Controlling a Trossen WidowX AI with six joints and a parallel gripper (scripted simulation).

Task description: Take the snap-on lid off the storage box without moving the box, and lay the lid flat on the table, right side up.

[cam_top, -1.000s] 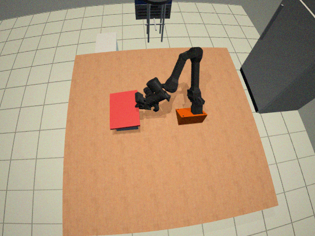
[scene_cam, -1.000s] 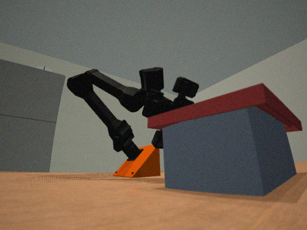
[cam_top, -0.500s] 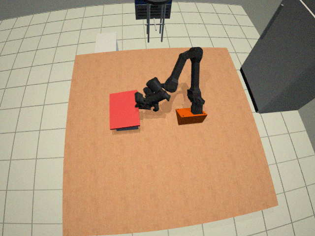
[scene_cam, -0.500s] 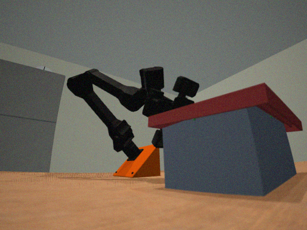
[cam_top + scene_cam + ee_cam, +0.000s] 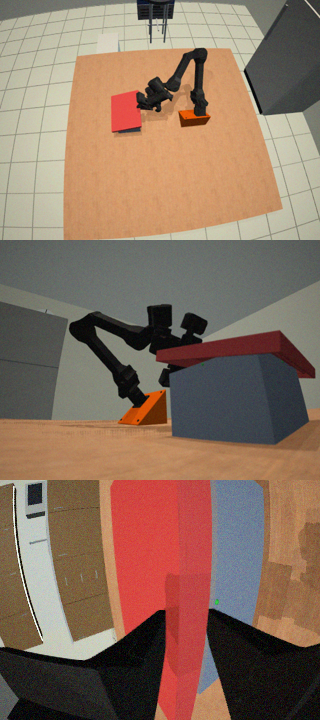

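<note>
My gripper tip is 80 mm short of the red lid and 10 mm above it. From my gripper tip the other things lie so: blue storage box (70 mm below, 70 mm ahead).
</note>
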